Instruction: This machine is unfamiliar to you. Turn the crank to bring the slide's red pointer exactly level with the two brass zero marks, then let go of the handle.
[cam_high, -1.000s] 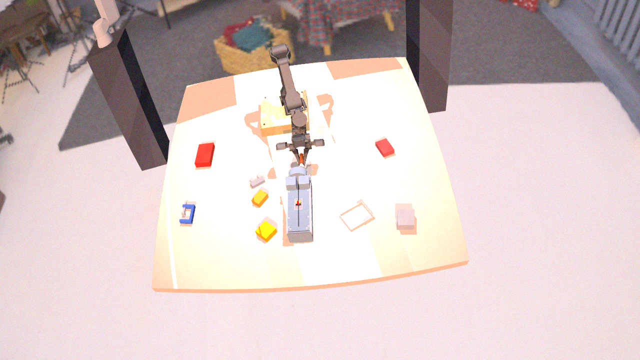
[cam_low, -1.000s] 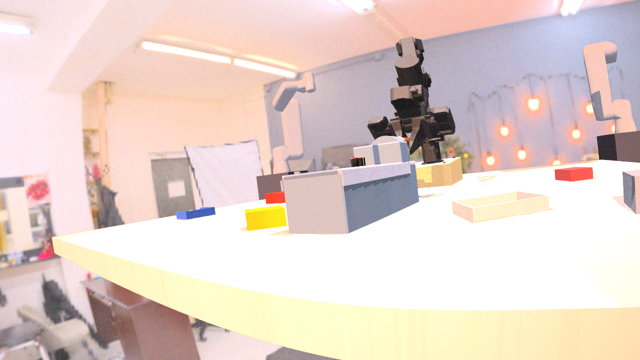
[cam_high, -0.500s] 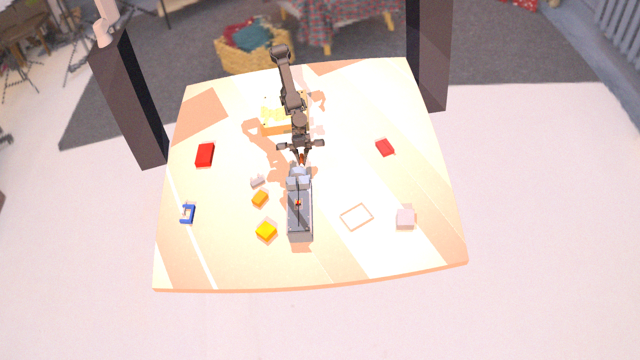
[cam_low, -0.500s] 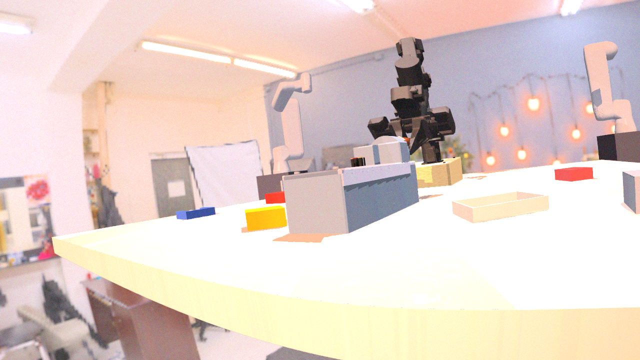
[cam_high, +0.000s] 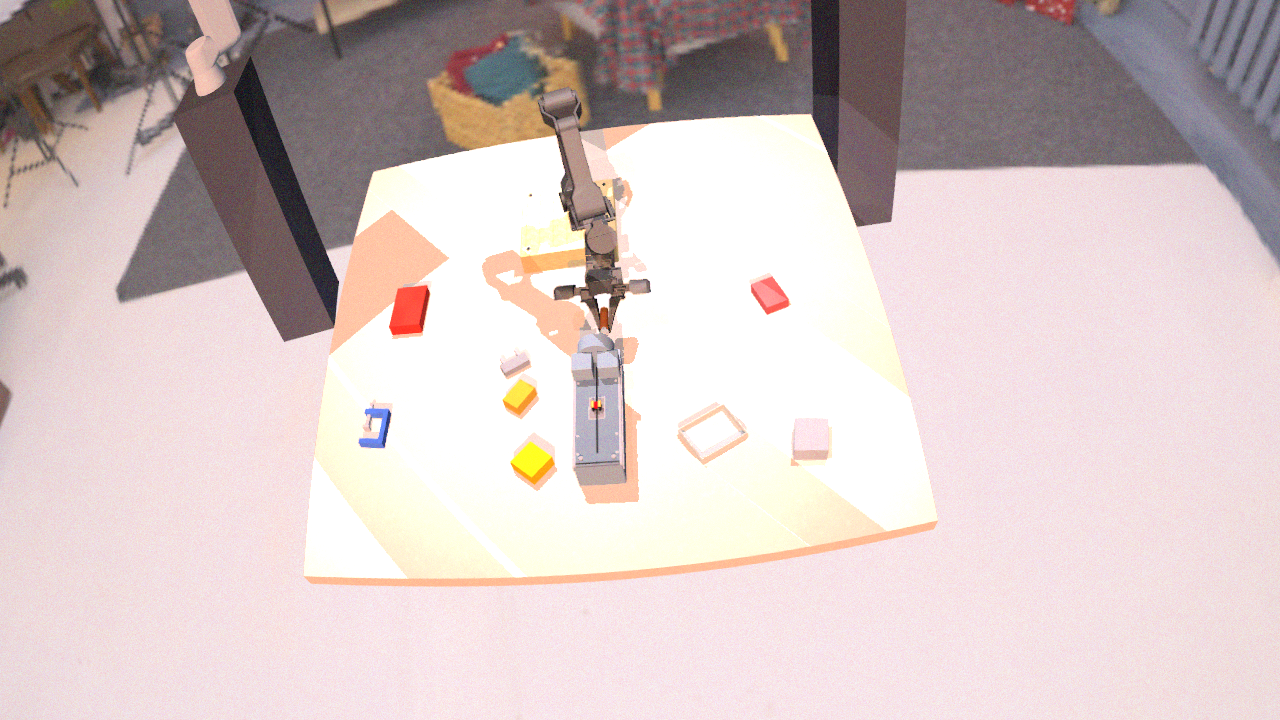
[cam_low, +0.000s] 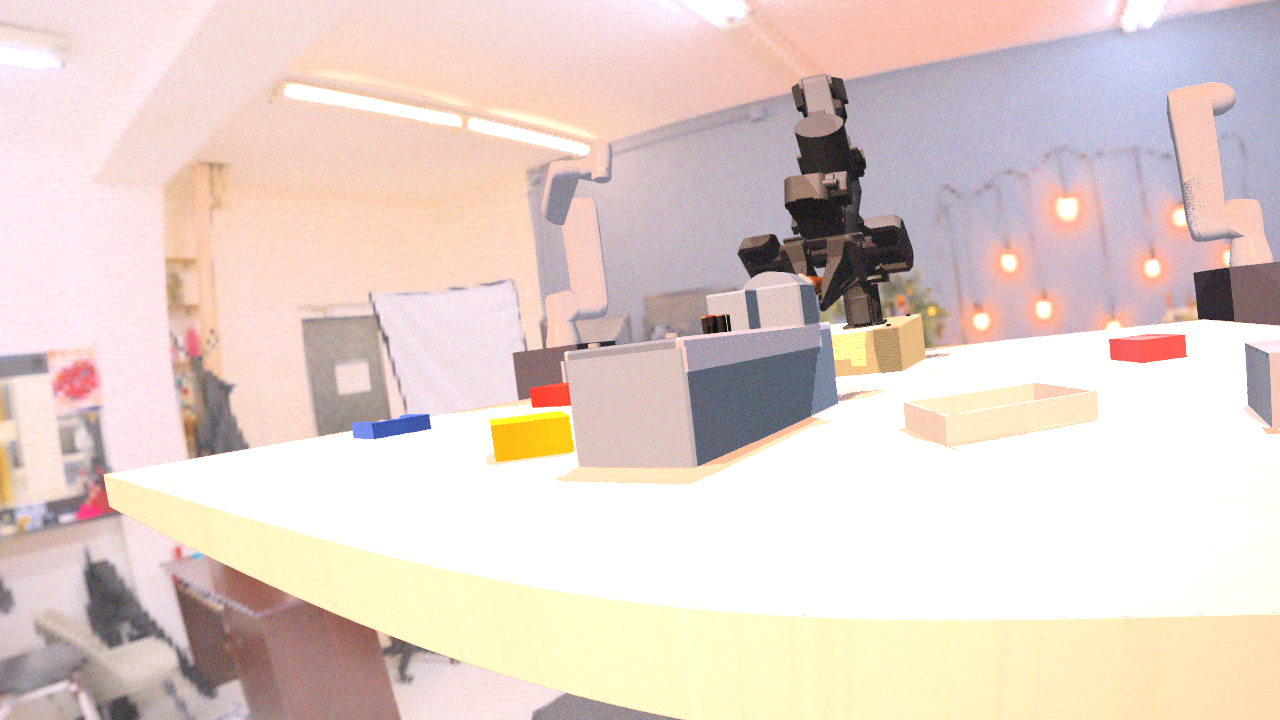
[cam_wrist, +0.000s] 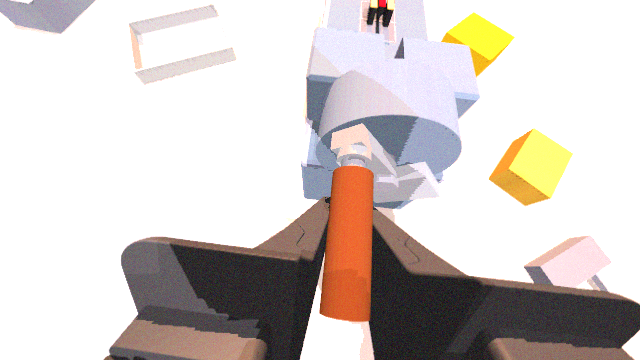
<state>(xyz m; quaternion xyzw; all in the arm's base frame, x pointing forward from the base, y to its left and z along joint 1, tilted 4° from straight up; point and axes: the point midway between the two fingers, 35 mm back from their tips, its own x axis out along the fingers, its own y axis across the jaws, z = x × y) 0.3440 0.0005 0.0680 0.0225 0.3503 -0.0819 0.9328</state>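
Now: gripper tip 16 cm short of the red pointer, 5 cm to the left of it and 1 cm above it. Also, from my gripper tip: shallow white tray (23 cm ahead, 16 cm to the left, 8 cm below); then yellow cube (21 cm ahead, 19 cm to the right, 8 cm below); then orange crank handle (2 cm behind, 2 cm above).
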